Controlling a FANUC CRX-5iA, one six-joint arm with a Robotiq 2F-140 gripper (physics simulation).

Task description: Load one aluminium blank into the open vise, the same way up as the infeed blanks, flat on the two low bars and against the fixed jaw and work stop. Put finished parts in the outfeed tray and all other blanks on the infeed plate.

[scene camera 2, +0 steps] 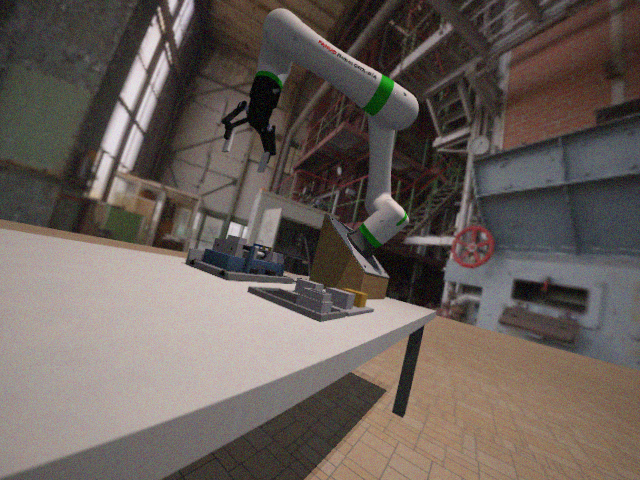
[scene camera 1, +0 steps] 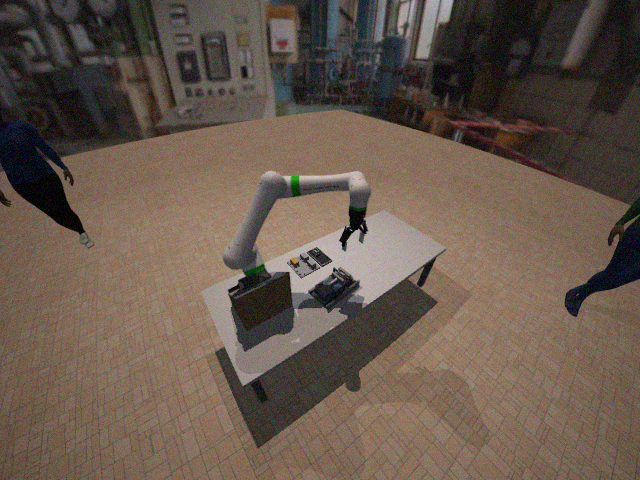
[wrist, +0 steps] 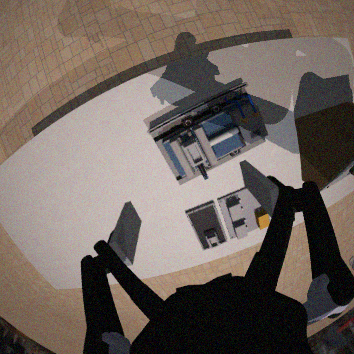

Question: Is the gripper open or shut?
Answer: Open.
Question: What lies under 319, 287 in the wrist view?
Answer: The gripper.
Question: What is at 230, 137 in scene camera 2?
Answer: The gripper.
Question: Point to a dark outfeed tray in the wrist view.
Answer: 202, 219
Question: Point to a dark outfeed tray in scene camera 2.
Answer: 284, 298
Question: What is the gripper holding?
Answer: Nothing.
